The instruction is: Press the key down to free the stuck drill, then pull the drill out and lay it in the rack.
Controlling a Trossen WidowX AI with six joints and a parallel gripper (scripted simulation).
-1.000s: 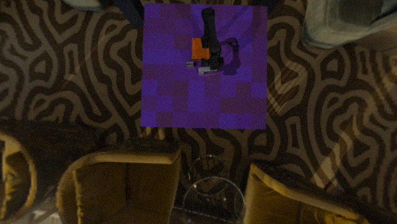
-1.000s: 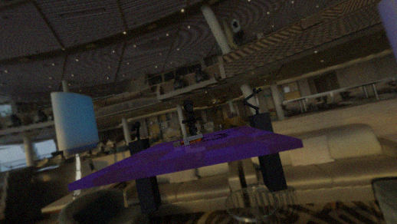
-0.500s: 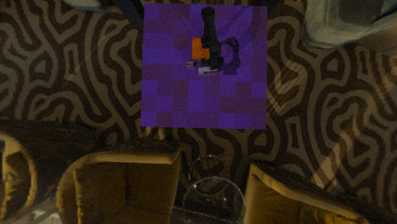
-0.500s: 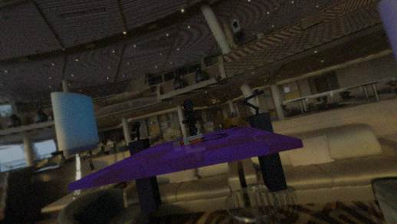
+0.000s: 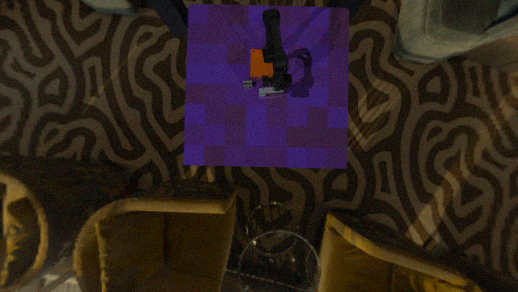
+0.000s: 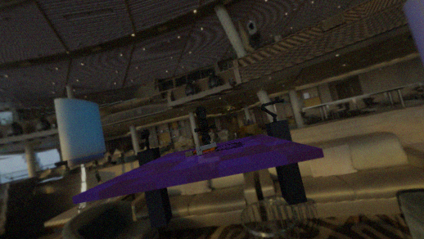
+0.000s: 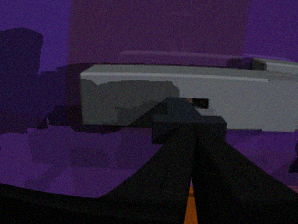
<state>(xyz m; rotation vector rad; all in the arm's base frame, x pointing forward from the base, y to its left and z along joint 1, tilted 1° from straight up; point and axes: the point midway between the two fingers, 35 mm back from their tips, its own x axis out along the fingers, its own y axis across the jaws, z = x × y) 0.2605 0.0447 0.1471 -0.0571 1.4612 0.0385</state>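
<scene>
My gripper tip is now 8 cm above the pale drill bit and 5 cm to the left of it.
</scene>
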